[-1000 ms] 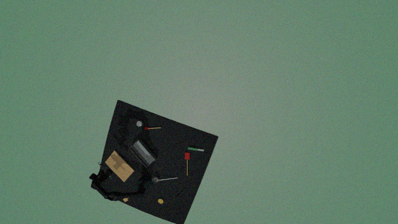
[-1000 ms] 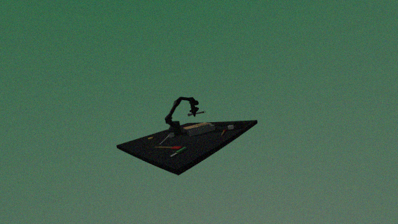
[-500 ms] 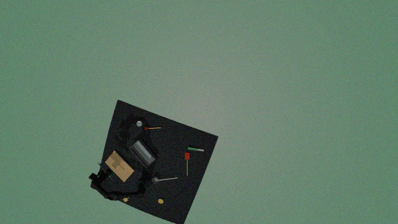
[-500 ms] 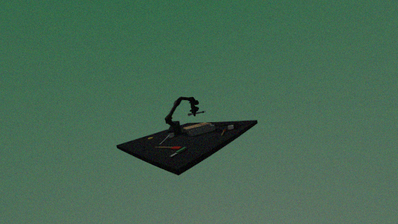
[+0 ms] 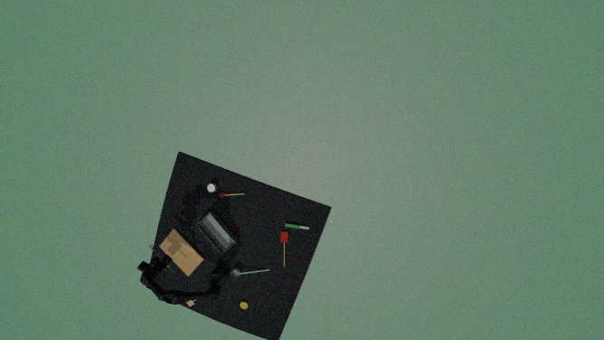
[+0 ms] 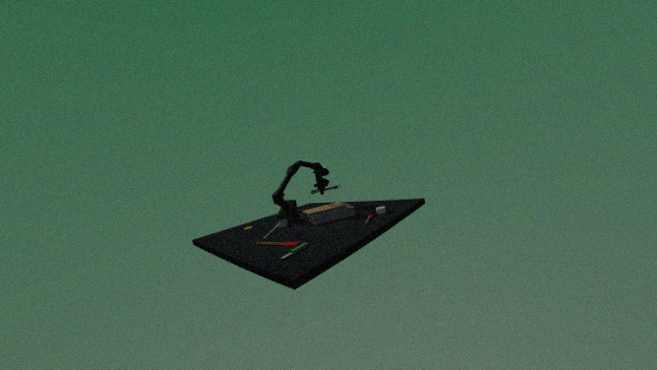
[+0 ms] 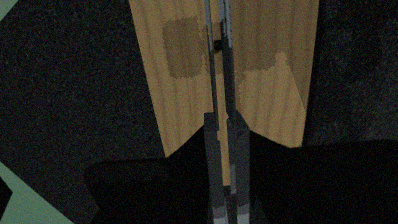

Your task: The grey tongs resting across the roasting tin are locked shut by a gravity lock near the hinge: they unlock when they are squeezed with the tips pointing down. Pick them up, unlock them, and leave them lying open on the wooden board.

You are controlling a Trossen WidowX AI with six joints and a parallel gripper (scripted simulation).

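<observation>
The wooden board lies 120 mm below my gripper tip, 20 mm ahead of it and 10 mm to the right of it. From my gripper tip the other things lie so: grey roasting tin (340 mm ahead, 270 mm to the right, 100 mm below); red-tipped stick (650 mm ahead, 250 mm to the right, 120 mm below); red spatula (790 mm to the right, 450 mm ahead, 120 mm below).
</observation>
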